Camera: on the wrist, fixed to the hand. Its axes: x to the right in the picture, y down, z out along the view.
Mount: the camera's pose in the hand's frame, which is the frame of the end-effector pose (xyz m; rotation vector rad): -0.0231 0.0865 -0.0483 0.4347 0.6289 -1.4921
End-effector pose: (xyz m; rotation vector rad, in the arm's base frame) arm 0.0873 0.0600 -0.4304 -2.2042 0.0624 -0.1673
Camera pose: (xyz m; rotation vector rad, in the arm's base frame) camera 0.0589 -0.0276 -0.4737 -1.2712 -1.1545 -1.4922
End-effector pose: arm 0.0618 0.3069 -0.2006 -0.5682 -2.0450 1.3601
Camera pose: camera 0.1134 0.3569 -0.2726 0.6072 -1.0172 0.4943
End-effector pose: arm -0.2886 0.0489 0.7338 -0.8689 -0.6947 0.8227
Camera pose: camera -0.2901 0.0453 0.6321 -0.0272 -0.3916 -0.6259
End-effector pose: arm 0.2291 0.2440 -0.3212 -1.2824 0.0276 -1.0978
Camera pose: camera 0.2441 0.2133 -0.4170 -0.3417 -0.7595 -2.5473
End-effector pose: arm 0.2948 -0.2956 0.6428 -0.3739 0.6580 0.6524
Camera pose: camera 0.2022 -0.2664 0.6125 -0.5410 0.8717 -1.0581
